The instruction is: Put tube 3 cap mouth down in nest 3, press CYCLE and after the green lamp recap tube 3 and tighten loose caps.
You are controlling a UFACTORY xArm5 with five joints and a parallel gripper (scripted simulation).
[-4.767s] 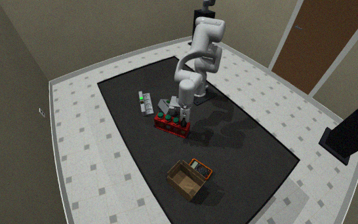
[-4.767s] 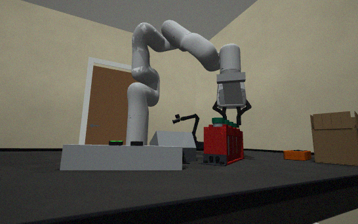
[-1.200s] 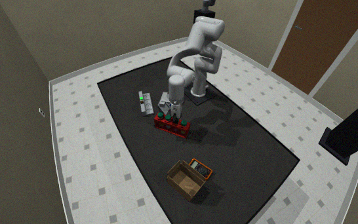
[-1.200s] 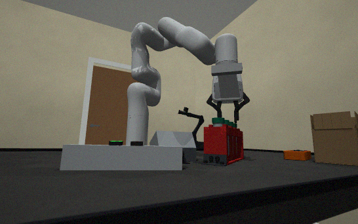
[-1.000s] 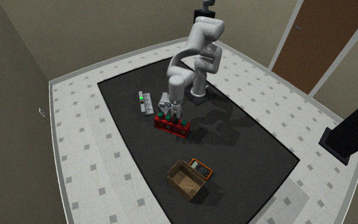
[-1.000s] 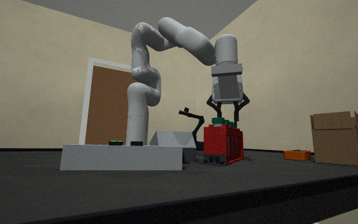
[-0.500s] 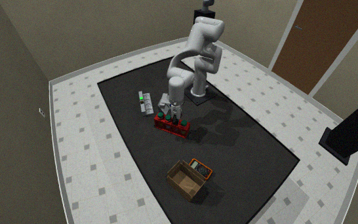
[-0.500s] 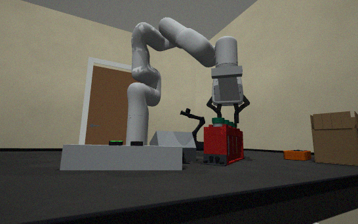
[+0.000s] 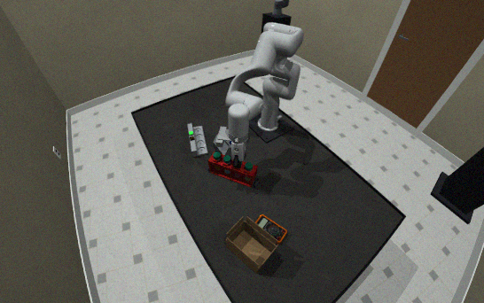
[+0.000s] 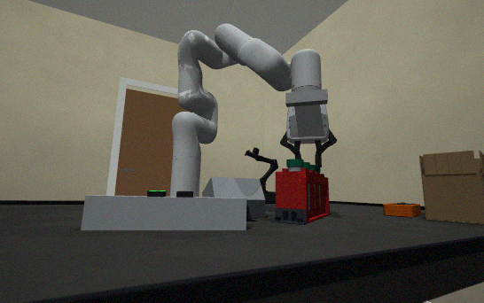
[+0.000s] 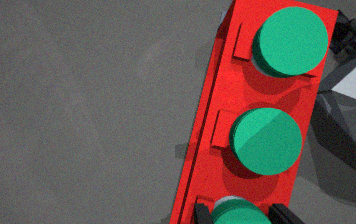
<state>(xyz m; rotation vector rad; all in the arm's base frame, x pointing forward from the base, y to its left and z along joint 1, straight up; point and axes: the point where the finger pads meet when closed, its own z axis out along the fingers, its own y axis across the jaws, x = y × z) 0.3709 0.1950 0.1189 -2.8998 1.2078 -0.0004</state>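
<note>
Now: hand 8 cm past the green READY key, 20 cm to the left of it and 6 cm above it. From my hand the other things lie so: grey key housing 6 cm behind, 18 cm to the right, 8 cm below; blue CYCLE key 7 cm behind, 15 cm to the right, 6 cm below; orange meter 5 cm ahead, 30 cm to the left, 11 cm below.
</note>
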